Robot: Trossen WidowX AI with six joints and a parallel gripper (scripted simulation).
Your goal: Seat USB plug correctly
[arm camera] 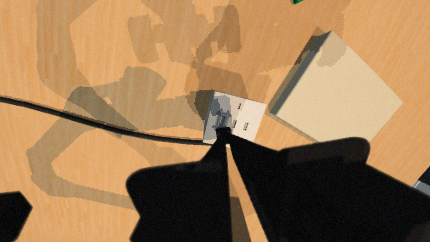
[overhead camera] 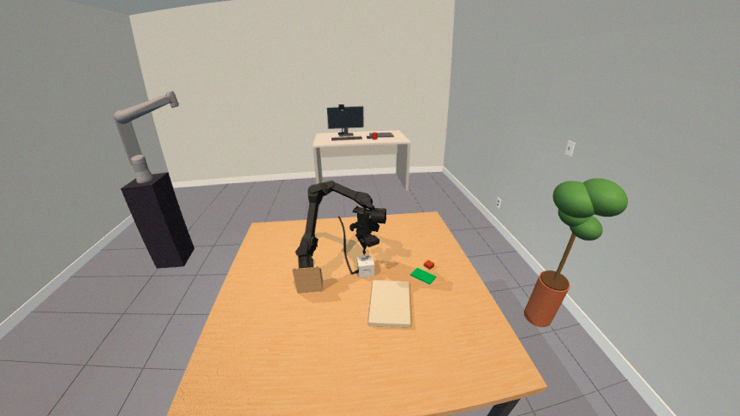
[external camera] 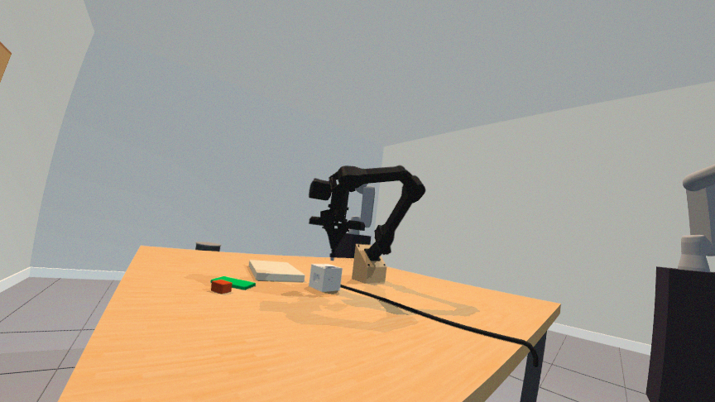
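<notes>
The dark USB plug is 20 mm below my gripper tip. Round my gripper tip: beige flat box 70 mm ahead, 260 mm to the right, 120 mm below; then small red block 330 mm ahead, 50 mm to the right, 120 mm below; then green flat block 280 mm ahead, 110 mm to the right, 130 mm below.
</notes>
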